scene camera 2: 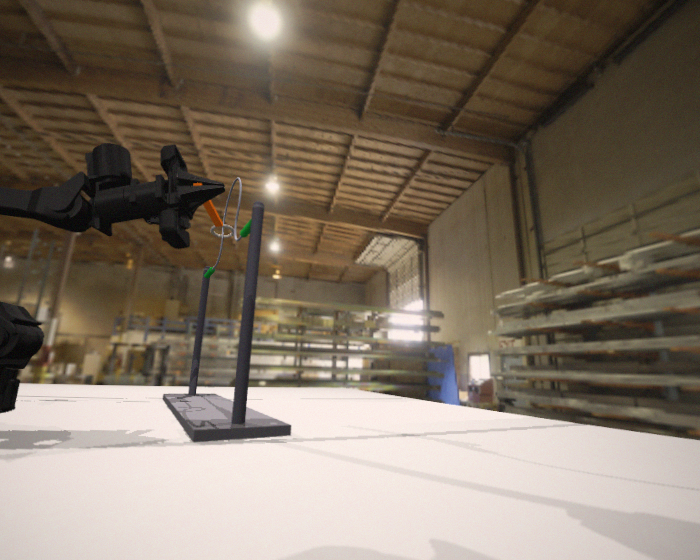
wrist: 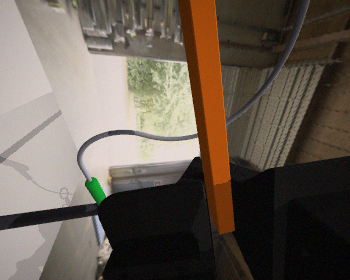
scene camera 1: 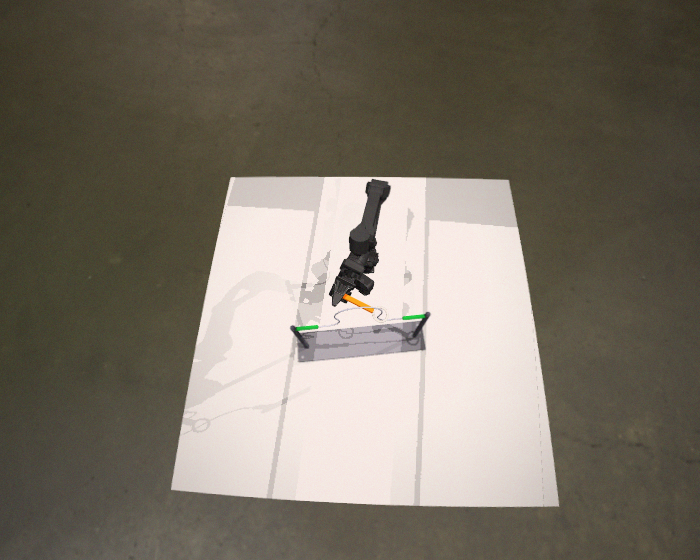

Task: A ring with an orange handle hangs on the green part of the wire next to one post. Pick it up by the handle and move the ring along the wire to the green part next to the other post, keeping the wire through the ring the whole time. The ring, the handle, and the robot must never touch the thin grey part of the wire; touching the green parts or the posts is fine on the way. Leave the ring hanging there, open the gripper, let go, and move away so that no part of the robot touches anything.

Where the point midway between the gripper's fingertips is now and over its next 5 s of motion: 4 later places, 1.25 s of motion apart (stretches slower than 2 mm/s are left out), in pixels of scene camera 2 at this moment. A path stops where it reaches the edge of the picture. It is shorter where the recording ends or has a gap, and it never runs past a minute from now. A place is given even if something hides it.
My gripper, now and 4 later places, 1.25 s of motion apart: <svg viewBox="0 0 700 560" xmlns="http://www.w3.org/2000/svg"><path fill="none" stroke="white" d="M224 187L218 244L206 317L197 331L195 333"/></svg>
